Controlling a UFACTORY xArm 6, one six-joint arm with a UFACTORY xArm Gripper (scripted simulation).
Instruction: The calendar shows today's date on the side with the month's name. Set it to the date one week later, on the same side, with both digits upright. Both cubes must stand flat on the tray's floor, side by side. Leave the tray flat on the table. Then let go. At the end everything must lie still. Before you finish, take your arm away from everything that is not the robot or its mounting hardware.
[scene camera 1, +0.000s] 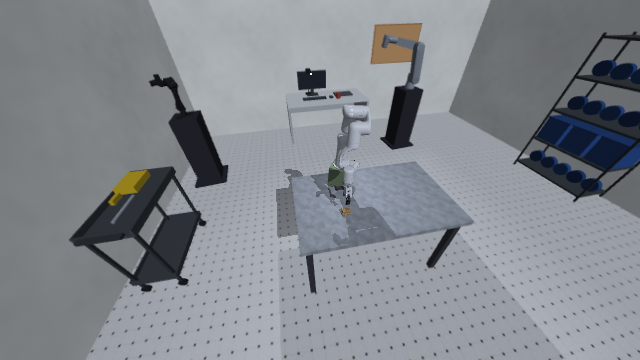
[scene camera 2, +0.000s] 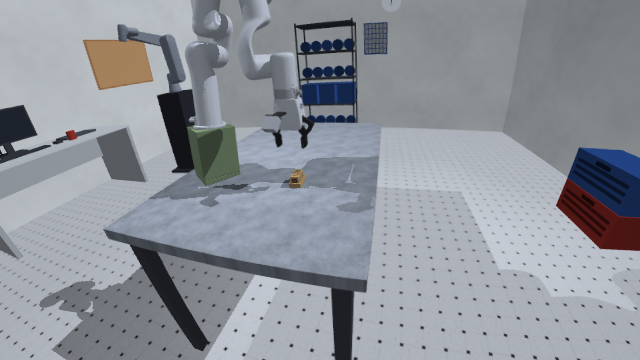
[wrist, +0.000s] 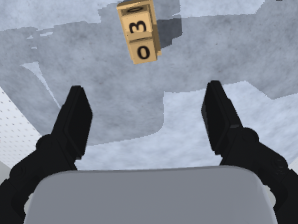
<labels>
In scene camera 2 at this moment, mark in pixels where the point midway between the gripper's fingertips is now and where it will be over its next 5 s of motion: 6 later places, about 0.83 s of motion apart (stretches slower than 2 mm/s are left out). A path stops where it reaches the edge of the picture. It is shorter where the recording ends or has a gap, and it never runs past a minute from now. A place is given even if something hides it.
My gripper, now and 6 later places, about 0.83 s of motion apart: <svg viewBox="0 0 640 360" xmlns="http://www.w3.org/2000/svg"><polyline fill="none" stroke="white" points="291,146 285,149 277,153 268,156 262,158 265,171 274,172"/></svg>
</labels>
